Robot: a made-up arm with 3 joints. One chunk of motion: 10 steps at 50 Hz.
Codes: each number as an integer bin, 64 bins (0 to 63) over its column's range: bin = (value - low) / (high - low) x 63, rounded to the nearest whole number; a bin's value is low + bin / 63 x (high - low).
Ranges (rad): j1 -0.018..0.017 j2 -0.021..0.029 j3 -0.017..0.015
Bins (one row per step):
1: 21 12 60
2: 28 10 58
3: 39 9 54
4: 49 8 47
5: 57 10 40
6: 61 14 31
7: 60 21 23
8: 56 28 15
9: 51 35 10
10: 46 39 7
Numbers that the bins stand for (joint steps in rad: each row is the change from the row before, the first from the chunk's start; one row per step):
1: -0.00633 -0.01148 0.01348
2: -0.00244 -0.01306 0.01246
3: 0.00367 -0.01386 0.01043
4: 0.00922 -0.01465 0.00687
5: 0.01367 -0.01306 0.00332
6: 0.01589 -0.00989 -0.00125
7: 0.01533 -0.00433 -0.00532
8: 0.01311 0.00122 -0.00938
9: 0.01033 0.00678 -0.01192
10: 0.00756 0.00995 -0.01344

